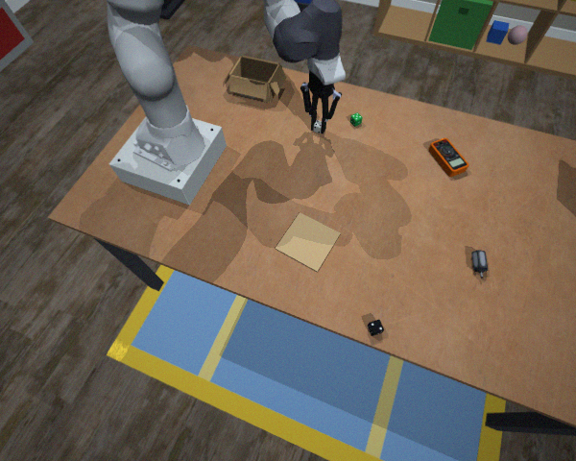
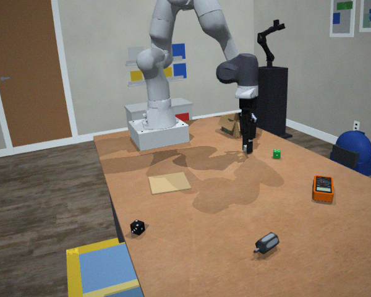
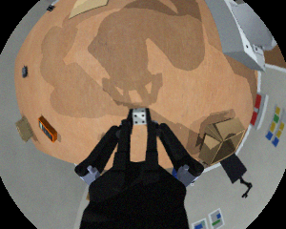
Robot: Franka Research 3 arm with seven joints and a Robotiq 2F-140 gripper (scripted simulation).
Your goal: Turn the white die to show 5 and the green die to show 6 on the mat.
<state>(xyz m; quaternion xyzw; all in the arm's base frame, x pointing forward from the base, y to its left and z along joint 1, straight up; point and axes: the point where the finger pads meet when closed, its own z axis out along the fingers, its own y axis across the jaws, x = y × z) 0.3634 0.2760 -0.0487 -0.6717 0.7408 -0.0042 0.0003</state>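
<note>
My gripper is now 11 cm short of the green die, 8 cm to the right of it and 2 cm above it. The rest, counted from my hand: tan mat 10 cm ahead, 42 cm to the right, 4 cm below; cardboard box 28 cm behind, 13 cm to the left; white die 2 cm below.
</note>
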